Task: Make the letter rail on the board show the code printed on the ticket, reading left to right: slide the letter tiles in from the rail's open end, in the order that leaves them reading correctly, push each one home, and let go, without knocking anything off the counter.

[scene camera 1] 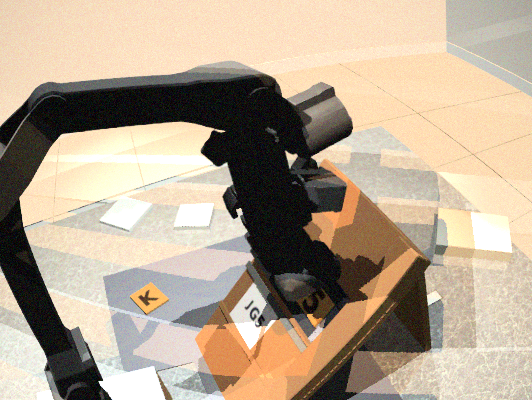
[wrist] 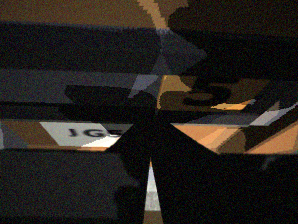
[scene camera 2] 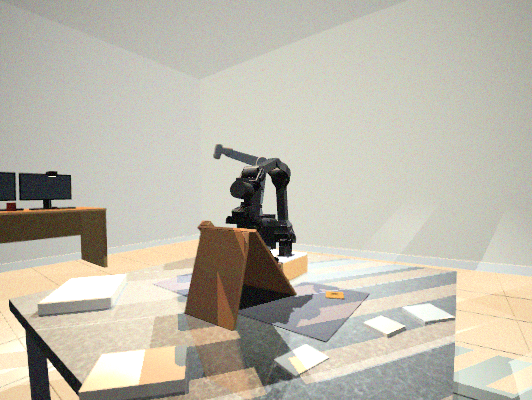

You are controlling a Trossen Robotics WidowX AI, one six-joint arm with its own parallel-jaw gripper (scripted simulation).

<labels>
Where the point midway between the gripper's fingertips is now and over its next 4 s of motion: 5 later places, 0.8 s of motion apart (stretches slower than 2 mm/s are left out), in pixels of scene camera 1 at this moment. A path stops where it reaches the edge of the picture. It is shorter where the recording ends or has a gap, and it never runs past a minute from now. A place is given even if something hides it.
My gripper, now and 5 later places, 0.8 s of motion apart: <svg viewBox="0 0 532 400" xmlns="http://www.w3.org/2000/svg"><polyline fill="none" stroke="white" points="290,281 296,282 302,283 304,287 295,285 248,235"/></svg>
</labels>
